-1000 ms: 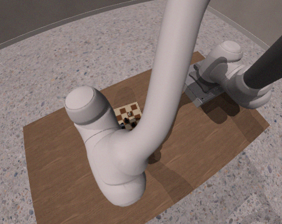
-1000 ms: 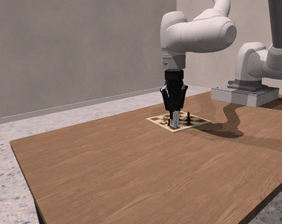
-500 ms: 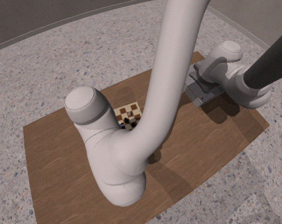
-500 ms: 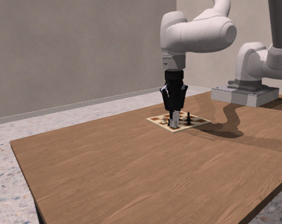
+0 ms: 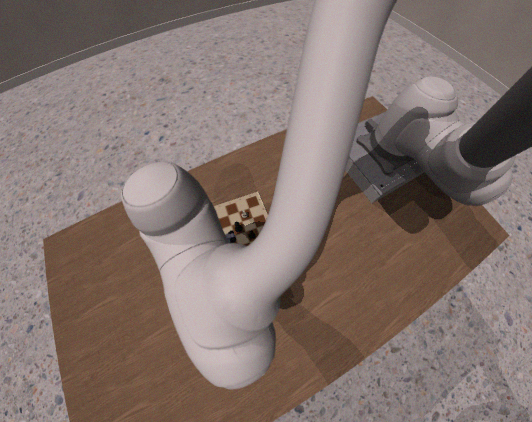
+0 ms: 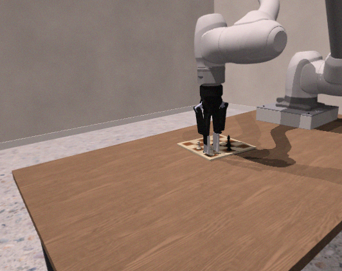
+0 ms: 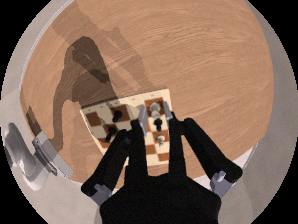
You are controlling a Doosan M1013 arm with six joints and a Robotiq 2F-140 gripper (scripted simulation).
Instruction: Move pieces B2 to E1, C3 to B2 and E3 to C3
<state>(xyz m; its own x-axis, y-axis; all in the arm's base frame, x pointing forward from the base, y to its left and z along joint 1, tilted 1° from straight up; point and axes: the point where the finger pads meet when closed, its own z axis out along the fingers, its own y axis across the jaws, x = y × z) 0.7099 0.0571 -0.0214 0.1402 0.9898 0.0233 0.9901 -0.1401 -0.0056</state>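
The tall black piece lies 9 cm behind my hand, 6 cm to the right of it and 2 cm below it. The rest, counted from my hand: chessboard: 9 cm behind, 6 cm to the right, 5 cm below.
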